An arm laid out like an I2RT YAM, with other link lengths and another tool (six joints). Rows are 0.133 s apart.
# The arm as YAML. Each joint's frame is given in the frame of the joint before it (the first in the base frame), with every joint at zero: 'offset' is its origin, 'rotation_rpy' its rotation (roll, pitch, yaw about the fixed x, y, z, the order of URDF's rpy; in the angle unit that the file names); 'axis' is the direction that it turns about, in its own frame. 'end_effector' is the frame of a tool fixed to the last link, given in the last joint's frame.
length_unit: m
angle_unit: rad
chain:
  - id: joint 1
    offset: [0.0, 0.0, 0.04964]
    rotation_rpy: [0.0, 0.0, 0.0]
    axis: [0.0, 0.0, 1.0]
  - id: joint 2
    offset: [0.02, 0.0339, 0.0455]
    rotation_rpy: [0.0, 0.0, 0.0]
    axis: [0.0, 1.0, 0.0]
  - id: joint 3
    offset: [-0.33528, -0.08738, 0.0]
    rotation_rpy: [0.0, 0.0, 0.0]
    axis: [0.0, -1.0, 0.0]
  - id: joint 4
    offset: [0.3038, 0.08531, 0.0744]
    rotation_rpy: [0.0, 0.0, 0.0]
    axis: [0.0, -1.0, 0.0]
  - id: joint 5
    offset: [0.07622, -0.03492, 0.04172]
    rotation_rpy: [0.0, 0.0, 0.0]
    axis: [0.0, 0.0, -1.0]
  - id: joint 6
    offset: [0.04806, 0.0, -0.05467]
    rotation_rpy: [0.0, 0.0, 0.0]
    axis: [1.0, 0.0, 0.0]
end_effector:
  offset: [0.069, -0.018, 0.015]
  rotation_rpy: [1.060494, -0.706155, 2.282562]
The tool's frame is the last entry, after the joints.
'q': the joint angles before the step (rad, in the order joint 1, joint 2, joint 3, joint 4, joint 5, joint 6). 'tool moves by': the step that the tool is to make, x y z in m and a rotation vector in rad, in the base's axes. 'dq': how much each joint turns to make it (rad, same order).
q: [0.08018 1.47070 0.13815 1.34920 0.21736 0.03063]
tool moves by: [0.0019 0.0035 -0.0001 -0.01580 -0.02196 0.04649]
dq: [-0.01025 0.03745 -0.00556 0.06674 -0.05722 -0.01606]
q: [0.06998 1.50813 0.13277 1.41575 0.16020 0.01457]
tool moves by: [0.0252 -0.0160 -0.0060 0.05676 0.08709 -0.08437]
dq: [-0.03213 0.00948 0.09883 -0.18491 0.05182 0.06280]
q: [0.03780 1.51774 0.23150 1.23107 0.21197 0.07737]
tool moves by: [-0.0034 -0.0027 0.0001 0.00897 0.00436 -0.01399]
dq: [-0.00413 -0.01736 -0.00617 -0.01736 0.00931 0.00991]
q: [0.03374 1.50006 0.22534 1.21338 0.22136 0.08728]
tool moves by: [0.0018 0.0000 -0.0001 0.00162 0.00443 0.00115]
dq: [-0.00076 0.00148 0.00637 -0.00963 -0.00202 0.00168]
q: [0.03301 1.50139 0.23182 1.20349 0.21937 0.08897]
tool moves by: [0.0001 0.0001 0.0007 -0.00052 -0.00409 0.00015]
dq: [0.00033 0.00070 0.00000 0.00491 0.00022 -0.00066]
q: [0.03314 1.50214 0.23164 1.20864 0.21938 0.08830]
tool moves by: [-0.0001 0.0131 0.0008 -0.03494 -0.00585 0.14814]
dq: [-0.01745 -0.00664 -0.01711 0.02164 -0.16338 -0.04471]
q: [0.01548 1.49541 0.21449 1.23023 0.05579 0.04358]
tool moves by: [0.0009 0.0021 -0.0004 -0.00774 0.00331 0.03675]
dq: [-0.00995 0.00021 0.00052 -0.00338 -0.04623 -0.01014]
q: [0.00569 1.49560 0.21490 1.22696 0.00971 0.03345]
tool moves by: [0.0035 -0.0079 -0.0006 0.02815 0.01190 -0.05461]
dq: [-0.00572 0.00295 0.01741 -0.02731 0.04711 0.03109]
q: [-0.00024 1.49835 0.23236 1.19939 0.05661 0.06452]
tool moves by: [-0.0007 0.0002 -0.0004 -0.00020 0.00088 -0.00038]
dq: [0.00105 -0.00099 -0.00230 0.00044 0.00144 -0.00010]
